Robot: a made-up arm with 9 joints. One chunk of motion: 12 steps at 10 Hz.
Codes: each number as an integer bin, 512 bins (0 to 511) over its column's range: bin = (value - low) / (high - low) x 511, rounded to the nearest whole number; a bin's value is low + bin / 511 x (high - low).
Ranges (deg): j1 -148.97..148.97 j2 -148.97..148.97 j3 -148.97..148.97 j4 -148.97..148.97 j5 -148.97..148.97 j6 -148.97..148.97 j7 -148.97..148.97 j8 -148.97..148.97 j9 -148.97..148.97
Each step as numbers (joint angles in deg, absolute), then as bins.
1 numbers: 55.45 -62.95 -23.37 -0.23 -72.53 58.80 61.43 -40.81 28.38
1 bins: 351 148 215 255 131 356 361 186 304
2 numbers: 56.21 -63.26 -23.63 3.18 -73.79 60.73 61.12 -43.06 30.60
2 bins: 352 147 215 261 129 360 360 182 308
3 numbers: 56.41 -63.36 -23.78 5.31 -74.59 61.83 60.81 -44.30 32.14
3 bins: 352 147 215 265 128 362 360 180 311
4 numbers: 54.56 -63.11 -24.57 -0.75 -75.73 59.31 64.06 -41.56 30.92
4 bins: 349 147 213 254 126 357 365 184 309
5 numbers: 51.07 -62.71 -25.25 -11.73 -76.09 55.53 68.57 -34.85 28.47
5 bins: 343 148 212 235 125 351 373 196 304
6 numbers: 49.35 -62.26 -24.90 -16.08 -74.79 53.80 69.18 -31.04 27.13
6 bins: 340 149 213 228 127 348 374 202 302
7 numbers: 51.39 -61.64 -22.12 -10.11 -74.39 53.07 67.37 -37.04 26.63
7 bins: 344 150 218 238 128 347 371 192 301
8 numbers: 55.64 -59.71 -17.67 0.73 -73.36 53.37 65.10 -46.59 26.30
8 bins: 351 153 225 257 130 347 367 176 301
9 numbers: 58.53 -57.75 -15.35 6.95 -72.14 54.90 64.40 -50.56 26.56
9 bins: 356 156 229 267 132 350 366 169 301
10 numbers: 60.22 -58.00 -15.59 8.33 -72.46 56.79 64.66 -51.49 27.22
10 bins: 359 156 229 270 131 353 366 167 302
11 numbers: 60.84 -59.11 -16.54 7.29 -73.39 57.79 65.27 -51.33 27.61
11 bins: 360 154 227 268 130 355 367 167 303
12 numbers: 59.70 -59.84 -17.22 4.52 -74.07 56.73 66.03 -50.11 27.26
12 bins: 358 153 226 263 128 353 369 170 302
